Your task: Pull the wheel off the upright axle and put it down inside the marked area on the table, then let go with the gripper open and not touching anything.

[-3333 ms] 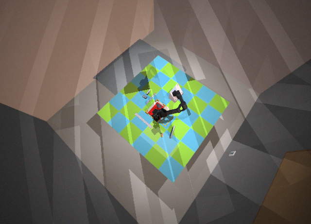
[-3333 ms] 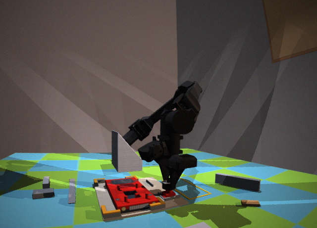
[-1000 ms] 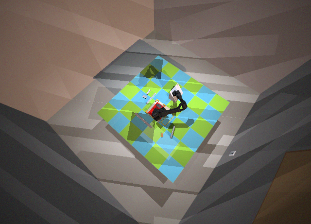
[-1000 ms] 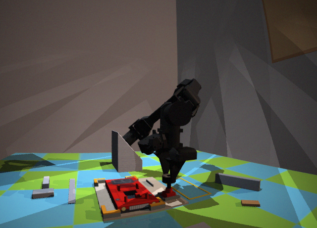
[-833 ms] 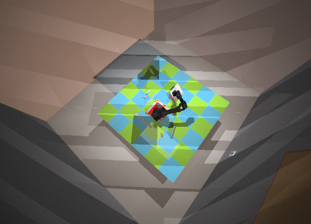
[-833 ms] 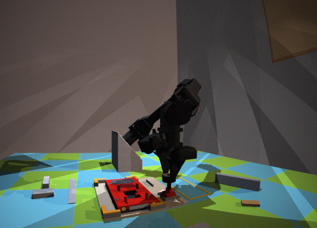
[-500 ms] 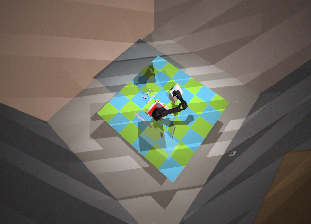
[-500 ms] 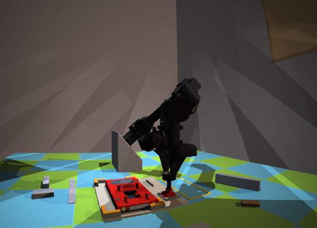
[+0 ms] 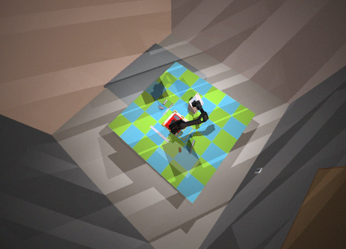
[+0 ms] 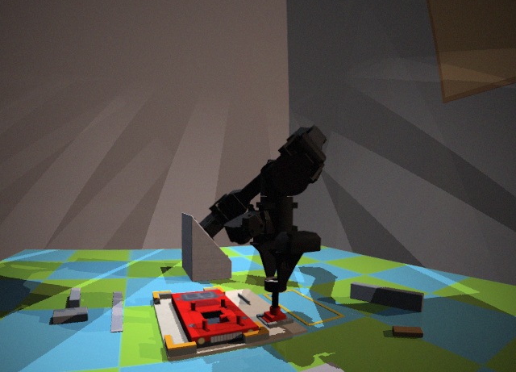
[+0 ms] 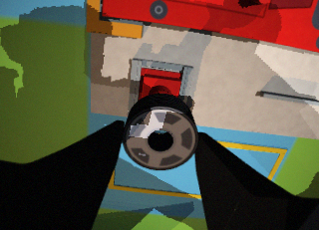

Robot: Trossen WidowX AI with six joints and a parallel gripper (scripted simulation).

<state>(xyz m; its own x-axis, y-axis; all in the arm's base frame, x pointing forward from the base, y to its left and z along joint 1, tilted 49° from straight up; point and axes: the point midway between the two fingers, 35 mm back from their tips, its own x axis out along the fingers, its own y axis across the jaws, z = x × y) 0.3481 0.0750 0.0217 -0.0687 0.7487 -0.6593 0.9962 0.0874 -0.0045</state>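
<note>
Right now my gripper tip is 4 cm above the upright axle. Also, from my gripper tip: brown block: 18 cm to the left, 15 cm ahead, 7 cm below; wheel: right at my gripper tip.
</note>
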